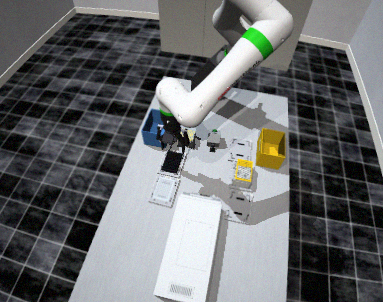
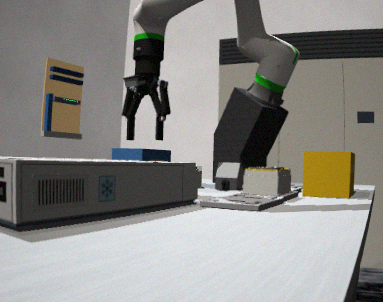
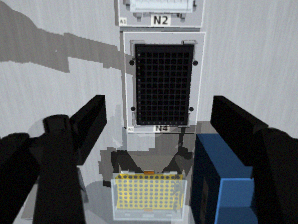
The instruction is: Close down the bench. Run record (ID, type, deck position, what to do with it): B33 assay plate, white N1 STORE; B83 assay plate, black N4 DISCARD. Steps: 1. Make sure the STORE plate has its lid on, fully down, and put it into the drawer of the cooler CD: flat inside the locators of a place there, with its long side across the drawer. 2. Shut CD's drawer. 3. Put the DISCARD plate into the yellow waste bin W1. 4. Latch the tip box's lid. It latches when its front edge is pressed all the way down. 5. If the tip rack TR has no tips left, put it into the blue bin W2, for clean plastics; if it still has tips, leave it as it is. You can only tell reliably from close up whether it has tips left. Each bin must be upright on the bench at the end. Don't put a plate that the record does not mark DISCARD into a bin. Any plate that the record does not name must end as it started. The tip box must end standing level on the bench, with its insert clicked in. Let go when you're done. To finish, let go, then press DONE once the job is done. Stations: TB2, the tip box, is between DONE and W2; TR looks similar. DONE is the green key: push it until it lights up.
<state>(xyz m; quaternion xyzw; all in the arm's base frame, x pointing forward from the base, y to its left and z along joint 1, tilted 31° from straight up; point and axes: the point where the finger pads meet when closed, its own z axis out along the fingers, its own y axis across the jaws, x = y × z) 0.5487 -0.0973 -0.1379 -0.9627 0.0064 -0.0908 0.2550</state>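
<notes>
My gripper is now 1 cm past the black assay plate, 1 cm to the left of it and 14 cm above it. Also, from my hand: blue bin W2 (18 cm behind, 15 cm to the right, 13 cm below); then clear tip box lid (19 cm behind, 11 cm below); then yellow insert (18 cm behind, 11 cm below).
</notes>
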